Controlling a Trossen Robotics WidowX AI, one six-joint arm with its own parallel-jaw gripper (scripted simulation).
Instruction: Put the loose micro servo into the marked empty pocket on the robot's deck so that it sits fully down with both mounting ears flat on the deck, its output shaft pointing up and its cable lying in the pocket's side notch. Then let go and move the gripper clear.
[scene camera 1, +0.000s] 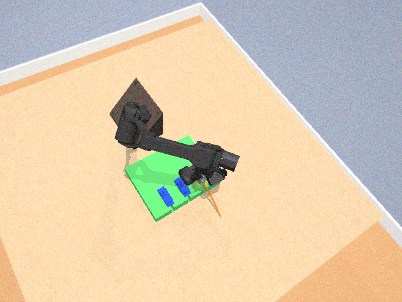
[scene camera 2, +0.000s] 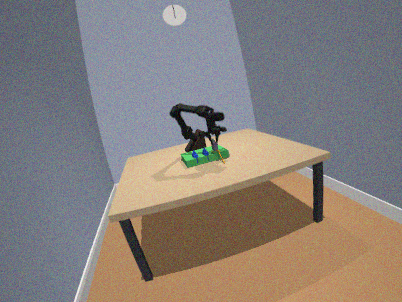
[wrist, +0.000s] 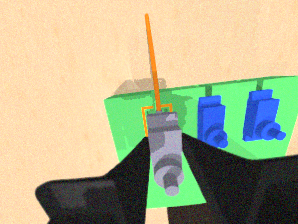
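Observation:
A grey micro servo is in my sight, and so is my gripper.

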